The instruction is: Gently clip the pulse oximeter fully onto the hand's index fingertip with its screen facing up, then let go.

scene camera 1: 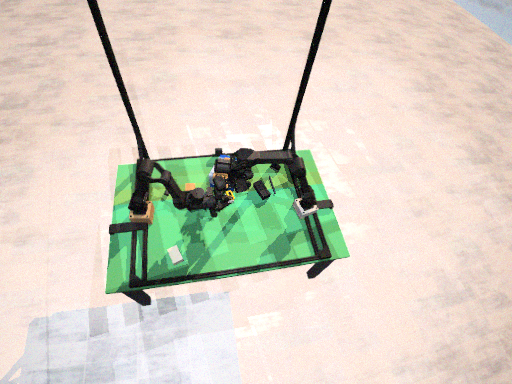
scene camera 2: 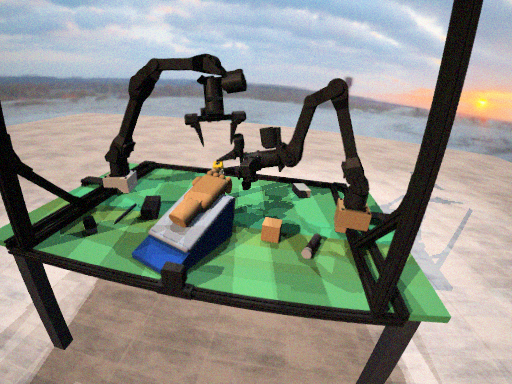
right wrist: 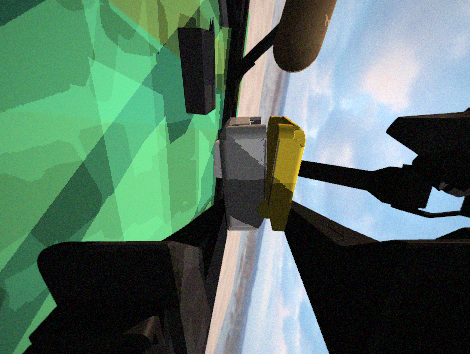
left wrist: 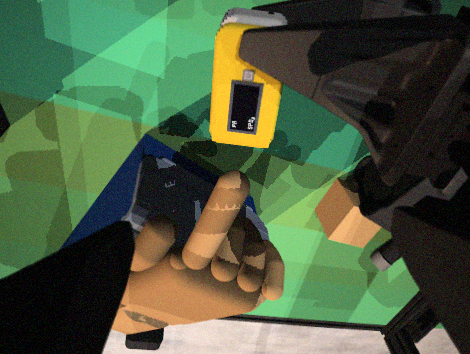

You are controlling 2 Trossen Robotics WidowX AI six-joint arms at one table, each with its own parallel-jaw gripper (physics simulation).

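Frame: origin at the left arm's base, x right, y ahead, z up, level; centimetres.
Seen in the pictures: left gripper, fingertip midpoint: (scene camera 1: pixel 229 184) (scene camera 2: pixel 217 145) (right wrist: pixel 448 158) (left wrist: pixel 263 227); right gripper, fingertip midpoint: (scene camera 1: pixel 232 200) (scene camera 2: pixel 217 165) (right wrist: pixel 254 205) (left wrist: pixel 244 29); left arm's base, link origin: (scene camera 1: pixel 306 204) (scene camera 2: pixel 119 174); right arm's base, link origin: (scene camera 1: pixel 140 209) (scene camera 2: pixel 354 206).
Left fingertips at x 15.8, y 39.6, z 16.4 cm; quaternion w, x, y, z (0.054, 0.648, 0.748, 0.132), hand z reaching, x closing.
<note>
Pixels of each thing's middle, then the offset from my left fingertips to it. "pt": a spot on its surface instead.
- grey pulse oximeter, body centre: (left wrist: pixel 248 78) (right wrist: pixel 255 175) (scene camera 2: pixel 218 168) dz -8.0, dx -2.1, dy +0.5 cm
- grey wedge, surface spot: (scene camera 2: pixel 220 227) pt dz -16.8, dx +21.1, dy +2.4 cm
- orange cube, body centre: (left wrist: pixel 350 213) (scene camera 2: pixel 271 229) dz -19.8, dx +16.6, dy +16.8 cm
- dark cylinder, body centre: (left wrist: pixel 406 241) (scene camera 2: pixel 312 245) dz -21.0, dx +22.7, dy +27.5 cm
- black box, body centre: (right wrist: pixel 199 74) (scene camera 2: pixel 151 206) (scene camera 1: pixel 261 189) dz -20.6, dx +3.5, dy -21.3 cm
- pen, body centre: (scene camera 2: pixel 125 213) dz -21.9, dx +6.2, dy -29.4 cm
- small black block, body centre: (right wrist: pixel 229 8) (scene camera 2: pixel 89 224) dz -20.7, dx +16.2, dy -36.4 cm
- white block, body centre: (scene camera 2: pixel 301 190) (scene camera 1: pixel 175 255) dz -20.8, dx -17.4, dy +34.0 cm
The yellow and grey pulse oximeter (scene camera 2: pixel 218 164) (left wrist: pixel 244 107) (right wrist: pixel 286 170) is held with its dark screen facing up in the left wrist view. My right gripper (scene camera 2: pixel 223 164) (right wrist: pixel 254 205) is shut on its rear end. The tan hand (scene camera 2: pixel 207 186) (left wrist: pixel 185 290) rests palm-side on a sloped support. Its index finger (left wrist: pixel 217 220) (right wrist: pixel 300 37) points toward the oximeter; the fingertip is bare, with a gap between it and the oximeter's front end in both wrist views. My left gripper (scene camera 2: pixel 217 142) is open and empty, above the hand and oximeter.
The blue and grey wedge (scene camera 2: pixel 220 227) carries the hand. An orange cube (scene camera 2: pixel 271 230) (left wrist: pixel 345 215) and a dark cylinder (scene camera 2: pixel 311 246) lie to its right in scene camera 2. A black box (scene camera 2: pixel 150 207) (right wrist: pixel 199 70), a pen (scene camera 2: pixel 125 213) and a small black block (scene camera 2: pixel 90 225) lie to its left. A white block (scene camera 1: pixel 175 254) (scene camera 2: pixel 301 189) lies farther off.
</note>
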